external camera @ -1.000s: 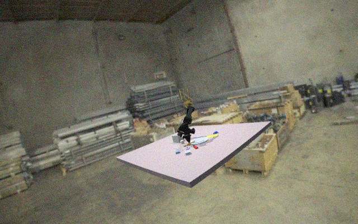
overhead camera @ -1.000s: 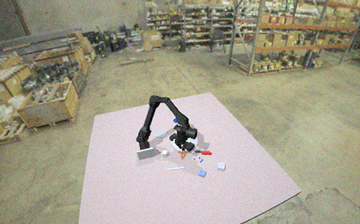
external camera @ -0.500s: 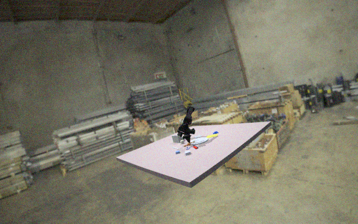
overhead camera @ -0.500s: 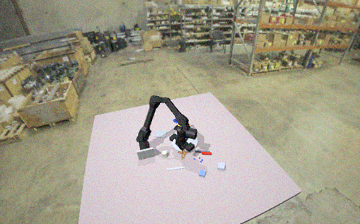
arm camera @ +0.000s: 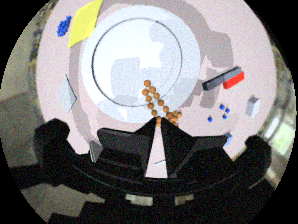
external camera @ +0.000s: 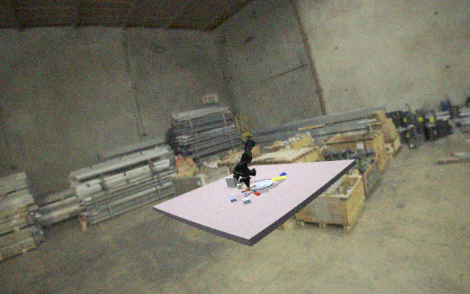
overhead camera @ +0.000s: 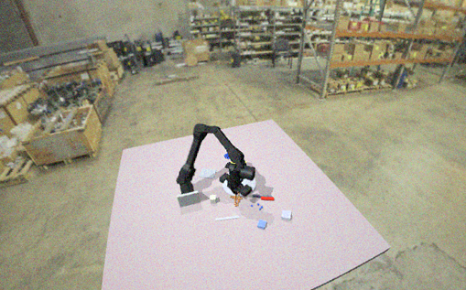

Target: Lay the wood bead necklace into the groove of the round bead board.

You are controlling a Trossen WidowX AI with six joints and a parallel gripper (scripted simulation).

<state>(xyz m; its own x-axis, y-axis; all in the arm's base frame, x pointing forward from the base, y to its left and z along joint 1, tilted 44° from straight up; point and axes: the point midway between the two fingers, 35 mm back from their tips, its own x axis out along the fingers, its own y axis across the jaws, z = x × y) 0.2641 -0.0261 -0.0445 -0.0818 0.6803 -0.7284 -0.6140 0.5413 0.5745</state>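
The cream cube is 13 cm behind my gripper tip and 1 cm to the right of it. Round my gripper tip: white stick: 7 cm behind, 13 cm to the right, 2 cm below; red-handled tool: 16 cm ahead, 5 cm to the right, 1 cm below; blue block: 9 cm ahead, 21 cm to the right, 1 cm below.
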